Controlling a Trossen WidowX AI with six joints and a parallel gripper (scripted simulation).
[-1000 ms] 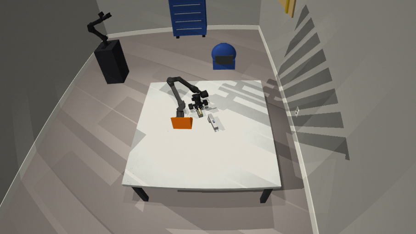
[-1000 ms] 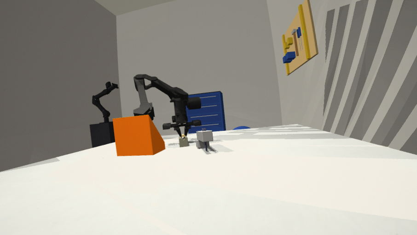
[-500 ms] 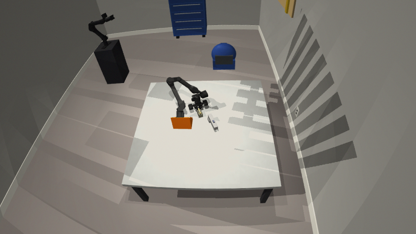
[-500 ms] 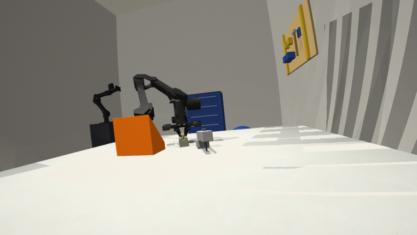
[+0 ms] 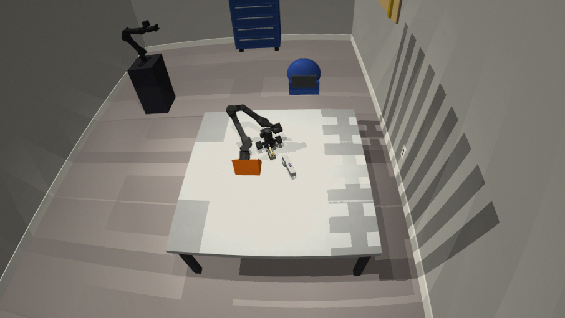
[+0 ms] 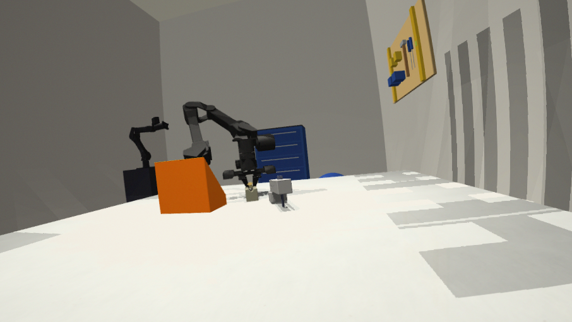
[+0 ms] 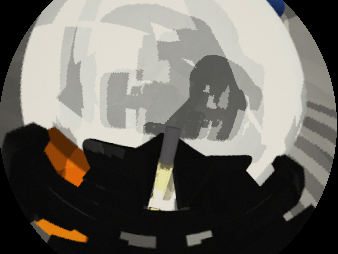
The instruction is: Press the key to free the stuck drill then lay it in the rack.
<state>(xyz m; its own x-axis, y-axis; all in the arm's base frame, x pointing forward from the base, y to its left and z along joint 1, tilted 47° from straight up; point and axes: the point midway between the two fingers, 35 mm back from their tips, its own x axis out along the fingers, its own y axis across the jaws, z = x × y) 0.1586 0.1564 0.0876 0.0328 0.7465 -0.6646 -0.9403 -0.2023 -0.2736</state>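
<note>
Now: gripper tip 50 mm to the left of the rack, 20 mm short of it and 10 mm below it. From my gripper tip the other things lie so: blue drill (210 mm to the right, 150 mm ahead, 50 mm above).
</note>
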